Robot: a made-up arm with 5 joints. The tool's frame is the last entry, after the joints. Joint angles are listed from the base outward. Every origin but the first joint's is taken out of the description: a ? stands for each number. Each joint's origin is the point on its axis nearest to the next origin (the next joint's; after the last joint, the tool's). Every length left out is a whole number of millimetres.
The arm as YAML. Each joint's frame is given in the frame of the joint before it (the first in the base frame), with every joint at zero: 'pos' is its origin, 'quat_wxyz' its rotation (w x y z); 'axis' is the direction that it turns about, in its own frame. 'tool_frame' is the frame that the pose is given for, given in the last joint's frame.
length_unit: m
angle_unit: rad
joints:
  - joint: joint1
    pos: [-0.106, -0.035, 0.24]
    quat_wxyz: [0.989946, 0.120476, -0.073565, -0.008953]
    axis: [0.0, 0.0, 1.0]
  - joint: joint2
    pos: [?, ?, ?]
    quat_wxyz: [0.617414, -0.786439, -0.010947, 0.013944]
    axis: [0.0, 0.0, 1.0]
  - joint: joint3
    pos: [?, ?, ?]
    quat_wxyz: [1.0, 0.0, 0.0, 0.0]
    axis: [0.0, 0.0, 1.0]
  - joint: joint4
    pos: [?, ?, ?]
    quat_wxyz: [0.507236, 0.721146, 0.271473, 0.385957]
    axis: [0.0, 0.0, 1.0]
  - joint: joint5
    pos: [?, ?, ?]
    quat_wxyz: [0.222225, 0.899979, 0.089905, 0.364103]
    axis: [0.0, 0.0, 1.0]
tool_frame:
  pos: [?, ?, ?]
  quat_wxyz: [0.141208, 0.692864, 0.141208, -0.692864]
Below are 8 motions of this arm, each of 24 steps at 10 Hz.
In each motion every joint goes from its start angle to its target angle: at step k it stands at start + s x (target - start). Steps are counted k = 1, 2, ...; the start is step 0. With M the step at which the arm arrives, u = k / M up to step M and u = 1 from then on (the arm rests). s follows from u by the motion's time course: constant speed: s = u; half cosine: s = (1 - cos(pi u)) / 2; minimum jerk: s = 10 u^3 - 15 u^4 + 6 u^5.
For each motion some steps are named. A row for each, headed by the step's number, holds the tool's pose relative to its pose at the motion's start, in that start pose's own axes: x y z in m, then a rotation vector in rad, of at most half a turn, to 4 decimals.
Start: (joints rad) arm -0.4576 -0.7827 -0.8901 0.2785 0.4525
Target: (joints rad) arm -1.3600 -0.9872 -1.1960 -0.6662 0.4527
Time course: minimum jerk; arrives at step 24
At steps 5, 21, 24:
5: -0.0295 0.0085 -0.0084 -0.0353 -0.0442 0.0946
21: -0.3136 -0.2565 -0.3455 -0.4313 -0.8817 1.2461
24: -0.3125 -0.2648 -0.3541 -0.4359 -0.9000 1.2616

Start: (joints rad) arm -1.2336 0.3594 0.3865 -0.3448 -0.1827
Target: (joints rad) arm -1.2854 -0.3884 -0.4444 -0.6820 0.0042
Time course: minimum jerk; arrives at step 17
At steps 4, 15, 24:
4: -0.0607 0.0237 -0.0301 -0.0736 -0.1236 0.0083
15: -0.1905 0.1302 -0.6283 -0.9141 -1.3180 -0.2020
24: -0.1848 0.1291 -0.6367 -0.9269 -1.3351 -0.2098

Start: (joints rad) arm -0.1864 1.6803 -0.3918 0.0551 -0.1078
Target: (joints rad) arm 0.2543 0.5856 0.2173 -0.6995 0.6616
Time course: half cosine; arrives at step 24
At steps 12, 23, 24:
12: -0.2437 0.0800 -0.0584 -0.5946 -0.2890 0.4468
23: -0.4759 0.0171 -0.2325 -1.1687 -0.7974 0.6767
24: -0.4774 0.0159 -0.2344 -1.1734 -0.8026 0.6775

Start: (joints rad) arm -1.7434 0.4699 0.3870 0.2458 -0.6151
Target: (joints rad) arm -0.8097 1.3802 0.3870 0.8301 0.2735
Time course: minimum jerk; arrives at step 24
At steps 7, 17, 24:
7: 0.0701 0.0073 0.0252 -0.0339 0.1182 -0.0371
17: 0.3402 0.1396 -0.1096 -0.4768 0.7064 0.0311
24: 0.3553 0.1963 -0.1811 -0.6311 0.8139 0.1043

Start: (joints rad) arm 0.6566 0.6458 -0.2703 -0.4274 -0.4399
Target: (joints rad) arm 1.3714 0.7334 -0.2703 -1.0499 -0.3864
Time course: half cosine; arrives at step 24
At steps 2, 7, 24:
2: -0.0036 -0.0003 -0.0006 0.0008 0.0021 0.0141
7: -0.0420 -0.0054 -0.0075 0.0055 0.0169 0.1638
24: -0.2137 -0.0910 -0.0723 -0.0689 -0.0822 0.8496

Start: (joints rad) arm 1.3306 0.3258 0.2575 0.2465 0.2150
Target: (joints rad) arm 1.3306 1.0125 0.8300 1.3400 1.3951
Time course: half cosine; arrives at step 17
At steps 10, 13, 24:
10: 0.5931 -0.0649 -0.1710 -0.6300 0.9004 -0.3332
13: 0.7319 -0.1181 -0.3645 -0.9157 1.2789 -0.3603
24: 0.7762 -0.1561 -0.4865 -1.0801 1.4993 -0.3516

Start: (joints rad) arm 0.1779 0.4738 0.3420 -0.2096 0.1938
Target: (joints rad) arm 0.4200 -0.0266 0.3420 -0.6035 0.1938
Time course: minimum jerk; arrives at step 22
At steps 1, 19, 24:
1: -0.0003 0.0001 0.0000 -0.0002 -0.0005 0.0003
19: -0.3269 0.0857 -0.1783 -0.2437 -0.5702 0.1879
24: -0.3317 0.0872 -0.1842 -0.2494 -0.5817 0.1892

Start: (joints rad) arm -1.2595 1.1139 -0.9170 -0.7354 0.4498
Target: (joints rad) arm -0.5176 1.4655 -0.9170 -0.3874 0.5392
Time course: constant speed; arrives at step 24
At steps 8, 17, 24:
8: -0.0214 -0.1169 0.0147 0.2398 -0.1199 -0.0293
17: -0.0452 -0.2459 -0.0076 0.5002 -0.2476 -0.0261
24: -0.0557 -0.3372 -0.0481 0.6915 -0.3428 0.0033

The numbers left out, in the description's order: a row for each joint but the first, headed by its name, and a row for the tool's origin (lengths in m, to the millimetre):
joint2: 0.145 -0.109 0.0
joint3: 0.031 -0.109 0.0
joint4: -0.392 0.206 0.0
joint5: -0.066 0.375 0.0
tool: -0.126 0.028 0.0

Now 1 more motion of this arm.
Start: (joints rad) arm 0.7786 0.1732 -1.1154 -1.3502 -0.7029
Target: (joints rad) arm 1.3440 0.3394 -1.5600 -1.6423 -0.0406
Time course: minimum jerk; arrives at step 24
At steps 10, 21, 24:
10: 0.0499 0.0754 -0.0217 -0.2379 -0.1182 -0.0983
21: 0.2099 0.2092 -0.0290 -0.6549 -0.2091 -0.3881
24: 0.2150 0.2121 -0.0284 -0.6647 -0.2088 -0.3966

